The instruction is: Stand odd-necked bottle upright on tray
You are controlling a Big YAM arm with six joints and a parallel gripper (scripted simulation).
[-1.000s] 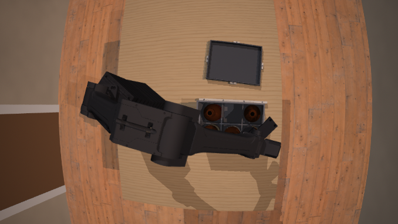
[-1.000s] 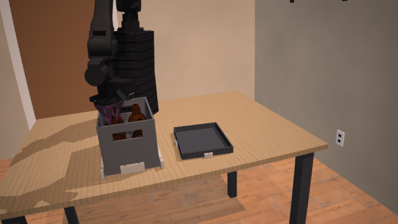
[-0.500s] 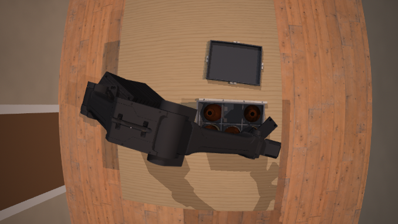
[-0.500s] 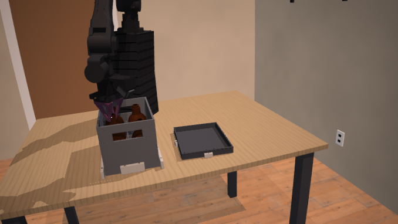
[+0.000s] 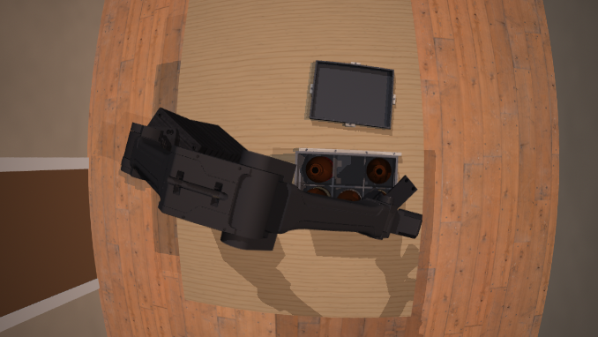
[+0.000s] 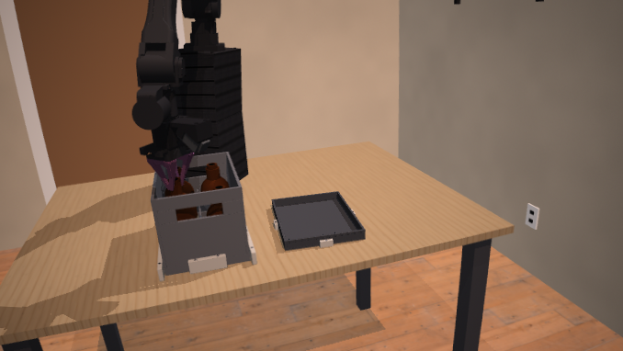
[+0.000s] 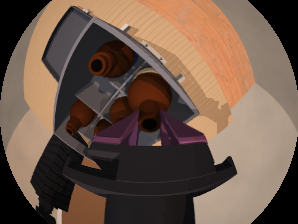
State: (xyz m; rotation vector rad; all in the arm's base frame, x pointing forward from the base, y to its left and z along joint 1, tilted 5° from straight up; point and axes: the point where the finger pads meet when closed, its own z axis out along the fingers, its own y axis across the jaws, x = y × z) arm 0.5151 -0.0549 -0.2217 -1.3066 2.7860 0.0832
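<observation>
My gripper is now 100 mm above the grey crate, 90 mm past it and 30 mm to the right of it. The rest, counted from my hand: dark tray: 310 mm to the left, 170 mm below, 110 mm behind.
</observation>
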